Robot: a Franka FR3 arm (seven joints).
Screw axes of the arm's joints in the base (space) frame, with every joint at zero. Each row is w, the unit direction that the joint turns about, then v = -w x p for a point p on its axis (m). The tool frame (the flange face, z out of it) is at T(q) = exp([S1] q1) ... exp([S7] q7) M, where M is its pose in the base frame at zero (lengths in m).
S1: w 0 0 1 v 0.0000 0.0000 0.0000
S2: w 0 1 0 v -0.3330 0.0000 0.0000
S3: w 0 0 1 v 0.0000 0.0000 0.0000
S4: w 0 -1 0 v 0.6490 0.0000 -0.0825
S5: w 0 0 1 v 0.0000 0.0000 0.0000
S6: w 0 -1 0 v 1.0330 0.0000 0.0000
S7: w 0 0 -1 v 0.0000 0.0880 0.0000
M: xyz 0.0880 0.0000 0.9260 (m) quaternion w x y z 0 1 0 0
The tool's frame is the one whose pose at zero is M.
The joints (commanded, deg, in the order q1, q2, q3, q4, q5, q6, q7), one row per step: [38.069 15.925 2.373 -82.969 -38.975 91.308 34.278]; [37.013 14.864 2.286 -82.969 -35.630 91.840 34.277]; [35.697 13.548 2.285 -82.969 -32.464 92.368 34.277]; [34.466 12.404 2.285 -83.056 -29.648 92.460 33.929]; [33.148 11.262 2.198 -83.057 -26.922 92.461 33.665]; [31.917 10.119 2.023 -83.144 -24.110 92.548 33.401]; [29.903 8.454 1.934 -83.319 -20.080 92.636 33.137]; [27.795 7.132 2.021 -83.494 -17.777 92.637 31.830]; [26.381 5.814 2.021 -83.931 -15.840 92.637 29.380]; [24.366 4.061 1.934 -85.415 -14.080 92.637 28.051]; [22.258 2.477 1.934 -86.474 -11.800 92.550 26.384]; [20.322 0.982 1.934 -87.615 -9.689 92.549 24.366]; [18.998 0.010 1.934 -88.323 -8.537 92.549 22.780]
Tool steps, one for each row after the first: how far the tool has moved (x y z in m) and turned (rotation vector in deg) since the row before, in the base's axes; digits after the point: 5 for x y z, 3 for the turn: [0.00083 -0.00836 0.00870 3.477 0.969 -1.310]; [0.00104 -0.01071 0.01194 3.537 0.581 -1.422]; [0.00053 -0.01064 0.00933 2.789 0.923 -1.177]; [0.00113 -0.01225 0.01010 2.751 0.744 -1.401]; [0.00061 -0.01182 0.00955 2.833 0.716 -1.312]; [0.00051 -0.01776 0.01370 4.121 0.911 -1.999]; [0.00214 -0.01866 0.01111 2.293 0.518 -0.830]; [-0.00116 -0.01334 0.00906 1.648 0.709 0.928]; [-0.00089 -0.02080 0.00480 1.408 0.808 -0.802]; [-0.00134 -0.01941 0.00611 1.955 0.845 -0.471]; [-0.00205 -0.01744 0.00465 1.763 0.780 0.089]; [-0.00132 -0.01211 0.00332 0.940 0.358 0.269]
